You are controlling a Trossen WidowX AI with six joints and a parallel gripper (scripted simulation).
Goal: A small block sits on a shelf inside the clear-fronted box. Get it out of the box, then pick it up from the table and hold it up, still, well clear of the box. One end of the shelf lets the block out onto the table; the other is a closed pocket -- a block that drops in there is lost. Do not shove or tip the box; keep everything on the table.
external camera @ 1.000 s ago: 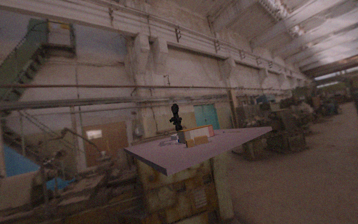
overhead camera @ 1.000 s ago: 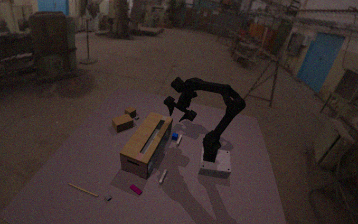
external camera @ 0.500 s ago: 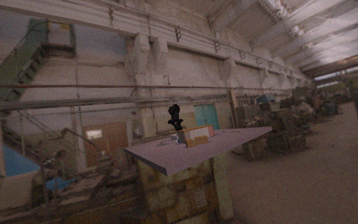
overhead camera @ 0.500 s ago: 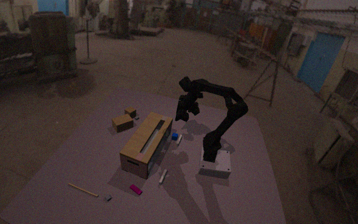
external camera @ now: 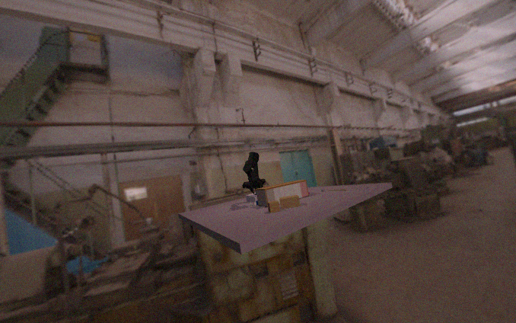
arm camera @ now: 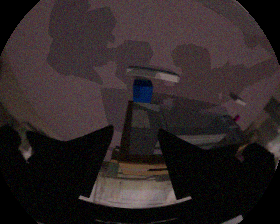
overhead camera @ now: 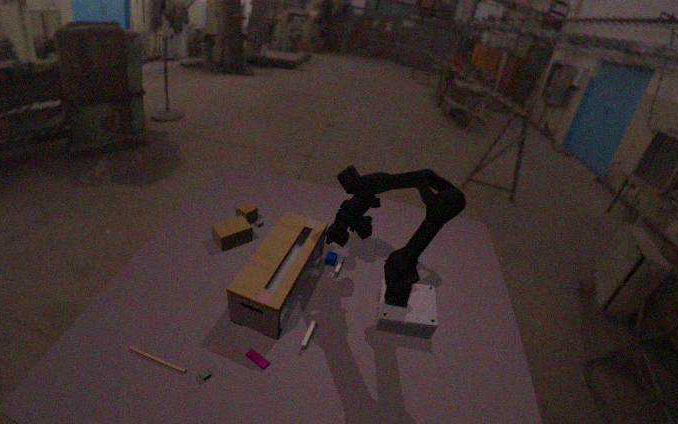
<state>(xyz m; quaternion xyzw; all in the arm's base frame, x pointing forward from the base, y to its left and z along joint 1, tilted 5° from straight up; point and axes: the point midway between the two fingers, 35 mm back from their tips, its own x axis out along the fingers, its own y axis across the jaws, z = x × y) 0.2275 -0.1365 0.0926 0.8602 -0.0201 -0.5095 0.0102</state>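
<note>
The blue block is 8 cm below my gripper tip, 2 cm behind it and 1 cm to the left of it. Also, from my gripper tip: yellow rod: 56 cm to the left, 28 cm ahead, 9 cm below; box: 17 cm to the left, 6 cm ahead, 3 cm below.
</note>
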